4 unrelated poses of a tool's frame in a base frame.
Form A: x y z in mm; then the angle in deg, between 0 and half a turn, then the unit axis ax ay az.
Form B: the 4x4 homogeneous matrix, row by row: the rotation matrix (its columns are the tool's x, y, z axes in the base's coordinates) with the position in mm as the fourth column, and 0 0 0 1 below. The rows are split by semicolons. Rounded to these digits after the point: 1 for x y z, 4 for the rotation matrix.
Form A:
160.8 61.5 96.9 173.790 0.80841 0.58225 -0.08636
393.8 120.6 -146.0 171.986 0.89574 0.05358 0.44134
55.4 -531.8 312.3 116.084 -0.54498 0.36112 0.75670
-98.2 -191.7 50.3 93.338 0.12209 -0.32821 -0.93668
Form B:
0.3091 0.9480 -0.0762 160.8; 0.9293 -0.3181 -0.1877 61.5; -0.2022 -0.0128 -0.9793 96.9; 0 0 0 1
0.6066 0.0340 0.7943 393.8; 0.1570 -0.9845 -0.0778 120.6; 0.7793 0.1719 -0.6026 -146.0; 0 0 0 1
-0.0121 -0.9630 -0.2694 55.4; 0.3963 -0.2519 0.8829 -531.8; -0.9180 -0.0961 0.3847 312.3; 0 0 0 1
-0.0425 0.8927 -0.4487 -98.2; -0.9775 0.0558 0.2034 -191.7; 0.2066 0.4472 0.8702 50.3; 0 0 0 1

